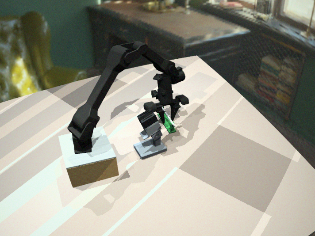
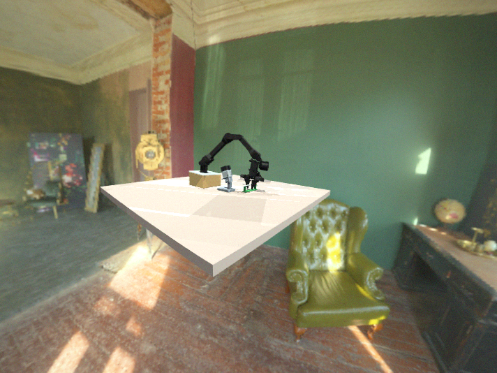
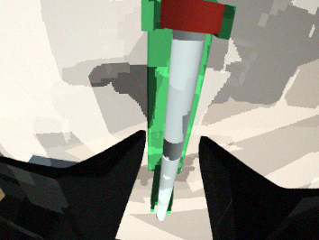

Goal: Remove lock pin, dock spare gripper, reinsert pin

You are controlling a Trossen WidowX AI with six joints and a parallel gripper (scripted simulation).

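The green rack lies 10 mm to the left of my gripper tip and 10 mm above it. Round my gripper tip: spare gripper 130 mm to the right, 110 mm behind, 110 mm above; grey mount 120 mm to the right, 100 mm behind, 40 mm above.
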